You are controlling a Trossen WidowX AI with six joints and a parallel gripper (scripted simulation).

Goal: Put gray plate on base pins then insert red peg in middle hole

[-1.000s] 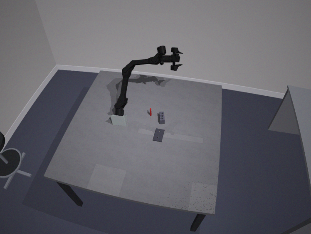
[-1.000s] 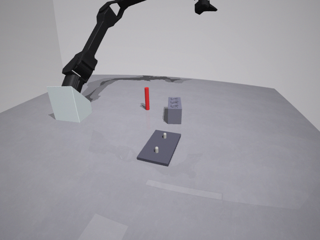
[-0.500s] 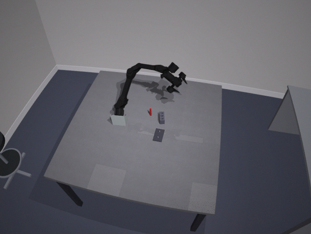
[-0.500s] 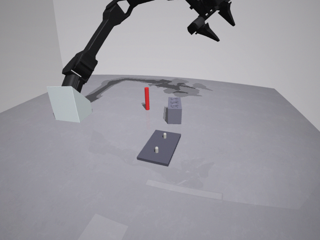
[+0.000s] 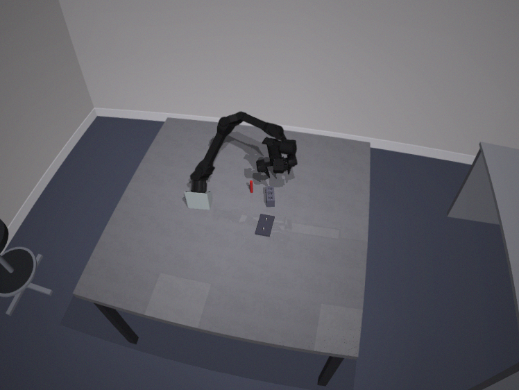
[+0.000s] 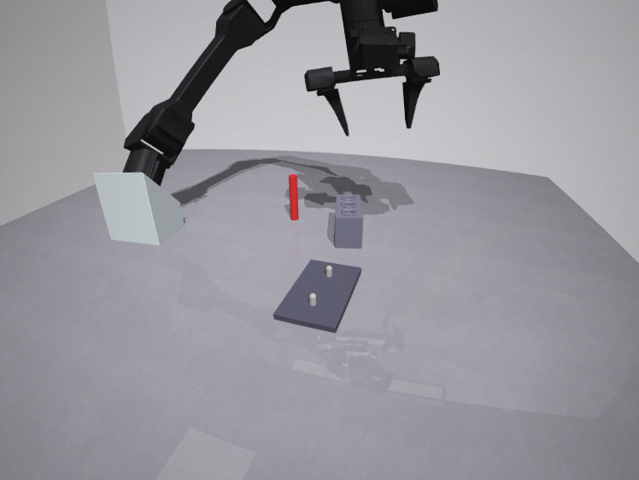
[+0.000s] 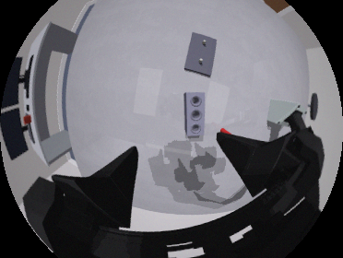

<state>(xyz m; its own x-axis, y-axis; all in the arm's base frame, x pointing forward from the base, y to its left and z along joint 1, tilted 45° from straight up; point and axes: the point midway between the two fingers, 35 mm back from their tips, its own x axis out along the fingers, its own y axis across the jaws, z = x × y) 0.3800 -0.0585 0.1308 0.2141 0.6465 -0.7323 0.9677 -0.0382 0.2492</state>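
Now: gripper tip 40 mm past the gray plate, 10 mm to the left of it and 130 mm above it. From my gripper tip the other things lie so: red peg: 140 mm behind, 40 mm to the left, 120 mm below; then dark base: 60 mm behind, 180 mm to the right, 150 mm below.
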